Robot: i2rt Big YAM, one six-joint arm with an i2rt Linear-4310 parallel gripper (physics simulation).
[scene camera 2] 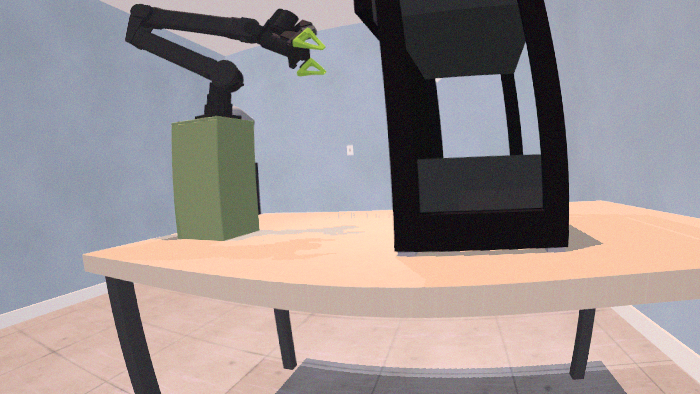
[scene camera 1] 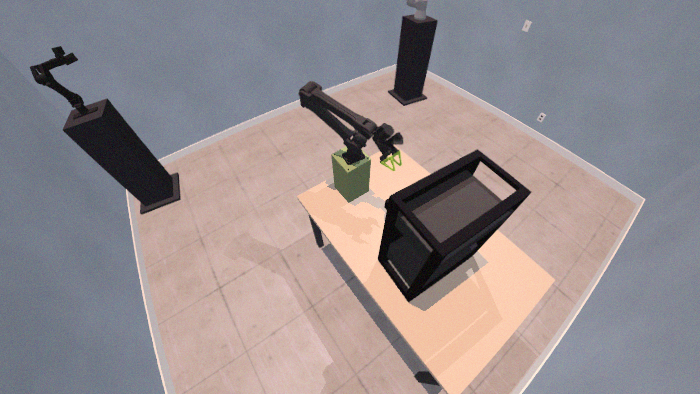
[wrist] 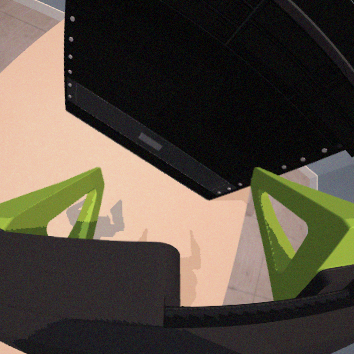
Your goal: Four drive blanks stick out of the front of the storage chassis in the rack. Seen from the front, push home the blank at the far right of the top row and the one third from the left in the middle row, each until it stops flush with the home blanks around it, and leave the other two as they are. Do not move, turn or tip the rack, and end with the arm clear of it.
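Pixels of known places: gripper, between the fingertips: (scene camera 2: 324,61) (scene camera 1: 397,168) (wrist: 176,175); arm's base, origin of its link: (scene camera 2: 218,121) (scene camera 1: 353,156).
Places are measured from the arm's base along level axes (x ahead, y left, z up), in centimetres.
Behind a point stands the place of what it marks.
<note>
The black rack (scene camera 1: 425,272) @(x 80.3, y -10.1, z 11.5 cm) (scene camera 2: 411,150) @(x 56.6, y -11.8, z -14.8 cm) (wrist: 125,65) @(x 50.1, y 24.4, z -3.6 cm) stands upright on the table, its front towards the arm. A dark grey chassis body (scene camera 2: 465,40) @(x 66.6, y 7.4, z 10.6 cm) shows high inside it in scene camera 2. A dark piece (scene camera 2: 367,17) @(x 48.9, y -5.9, z 13.7 cm) juts from the rack's arm side near the top of that view. In the wrist view the rack front is very dark, with faint lines and a curved edge at upper right; I cannot make out single drive blanks or how far any sticks out. My gripper (scene camera 1: 397,167) @(x 29.8, y 10.2, z 12.7 cm) (scene camera 2: 325,61) @(x 29.8, y 10.2, z 12.7 cm) (wrist: 176,175) @(x 29.8, y 10.2, z 12.7 cm) is open and empty, in front of the rack and apart from it.
The arm stands on a green pedestal (scene camera 1: 351,182) @(x 8.7, y -6.0, z -11.7 cm) (scene camera 2: 215,180) @(x 8.1, y -8.7, z -16.9 cm) at one end of the wooden table (scene camera 1: 480,345) @(x 117.4, y 10.2, z -31.7 cm) (scene camera 2: 320,265) @(x 43.6, y -19.8, z -31.7 cm). A low grey panel (scene camera 2: 480,185) @(x 67.1, y -7.5, z -20.9 cm) sits in the rack's bottom. Two black pillars (scene camera 1: 117,150) (scene camera 1: 416,57) with other arms stand on the floor away from the table.
</note>
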